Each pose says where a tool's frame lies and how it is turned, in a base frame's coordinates. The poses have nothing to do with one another.
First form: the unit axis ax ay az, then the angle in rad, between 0 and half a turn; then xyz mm.
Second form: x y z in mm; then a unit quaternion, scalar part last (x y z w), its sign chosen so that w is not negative. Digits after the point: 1 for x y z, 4 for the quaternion.
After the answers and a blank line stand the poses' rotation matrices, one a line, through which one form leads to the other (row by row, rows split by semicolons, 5 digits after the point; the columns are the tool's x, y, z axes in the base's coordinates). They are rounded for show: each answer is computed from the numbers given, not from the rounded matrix.
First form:
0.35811, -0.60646, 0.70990, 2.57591, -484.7, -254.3, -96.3
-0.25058, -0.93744, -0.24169, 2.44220, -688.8, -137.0, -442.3
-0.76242, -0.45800, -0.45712, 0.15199, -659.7, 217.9, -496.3
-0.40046, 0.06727, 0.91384, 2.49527, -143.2, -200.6, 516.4
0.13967, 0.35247, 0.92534, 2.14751, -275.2, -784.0, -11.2
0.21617, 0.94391, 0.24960, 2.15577, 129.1, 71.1, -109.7
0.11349, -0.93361, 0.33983, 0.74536, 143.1, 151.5, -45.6
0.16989, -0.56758, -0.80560, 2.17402, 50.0, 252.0, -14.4
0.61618, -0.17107, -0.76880, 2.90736, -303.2, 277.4, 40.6
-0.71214, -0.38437, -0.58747, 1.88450, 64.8, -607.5, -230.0
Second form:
-484.7, -254.3, -96.3, 0.3439, -0.5824, 0.6817, 0.2791
-688.8, -137.0, -442.3, -0.2354, -0.8807, -0.2271, 0.3426
-659.7, 217.9, -496.3, -0.0579, -0.0348, -0.0347, 0.9971
-143.2, -200.6, 516.4, -0.3797, 0.0638, 0.8665, 0.3176
-275.2, -784.0, -11.2, 0.1228, 0.3098, 0.8134, 0.4768
129.1, 71.1, -109.7, 0.1904, 0.8315, 0.2199, 0.4732
143.1, 151.5, -45.6, 0.0413, -0.3399, 0.1237, 0.9314
50.0, 252.0, -14.4, 0.1504, -0.5024, -0.7131, 0.4651
-303.2, 277.4, 40.6, 0.6120, -0.1699, -0.7635, 0.1168
64.8, -607.5, -230.0, -0.5760, -0.3109, -0.4752, 0.5880

-0.60771 -0.78103 0.14379; -0.02003 -0.16593 -0.98593; 0.79390 -0.60205 0.08519
-0.65439 0.57025 -0.49657; 0.25907 0.78605 0.56126; 0.71039 0.23864 -0.66212
0.99517 0.07324 -0.06533; -0.06518 0.99089 0.11785; 0.07336 -0.11302 0.99088
-0.50991 -0.59881 -0.61759; 0.50192 -0.79017 0.35173; -0.69862 -0.13063 0.70347
-0.51513 -0.69960 0.49518; 0.85175 -0.35329 0.38692; -0.09575 0.62108 0.77788
-0.47964 0.10862 0.87071; 0.52481 0.83077 0.18547; -0.70321 0.54592 -0.45548
0.73826 -0.25858 -0.62298; 0.20239 0.96596 -0.16110; 0.64344 -0.00715 0.76547
-0.52206 0.51229 -0.68191; -0.81455 -0.06240 0.57673; 0.25290 0.85654 0.44986
-0.22370 -0.02951 -0.97421; -0.38638 -0.91496 0.11643; -0.89480 0.40246 0.19328
0.35505 0.91699 0.18185; -0.20061 -0.11525 0.97287; 0.91307 -0.38190 0.14303

